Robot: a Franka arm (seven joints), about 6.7 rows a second.
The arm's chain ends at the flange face. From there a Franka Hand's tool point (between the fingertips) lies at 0.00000 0.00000 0.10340 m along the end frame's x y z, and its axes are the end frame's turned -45 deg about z.
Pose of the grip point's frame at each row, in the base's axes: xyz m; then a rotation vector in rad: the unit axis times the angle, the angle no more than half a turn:
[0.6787 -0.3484 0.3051 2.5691 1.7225 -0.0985]
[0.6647 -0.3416 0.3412 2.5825 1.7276 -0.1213]
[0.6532 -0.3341 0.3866 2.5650 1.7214 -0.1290]
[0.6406 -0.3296 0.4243 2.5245 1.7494 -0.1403]
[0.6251 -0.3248 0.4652 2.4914 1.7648 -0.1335]
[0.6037 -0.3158 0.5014 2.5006 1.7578 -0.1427]
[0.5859 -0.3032 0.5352 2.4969 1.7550 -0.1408]
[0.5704 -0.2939 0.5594 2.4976 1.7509 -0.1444]
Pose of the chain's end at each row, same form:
[0.6815 -0.3407 0.4082 3.0132 0.6043 -0.0628]
[0.6696 -0.3344 0.4442 3.0211 0.6026 -0.0921]
[0.6575 -0.3250 0.4895 3.0023 0.6035 -0.0889]
[0.6444 -0.3186 0.5270 2.9745 0.6442 -0.0894]
[0.6273 -0.3124 0.5678 2.9529 0.6715 -0.0727]
[0.6067 -0.3034 0.6040 2.9563 0.6611 -0.0833]
[0.5886 -0.2904 0.6378 2.9526 0.6601 -0.0789]
[0.5732 -0.2809 0.6619 2.9510 0.6559 -0.0812]

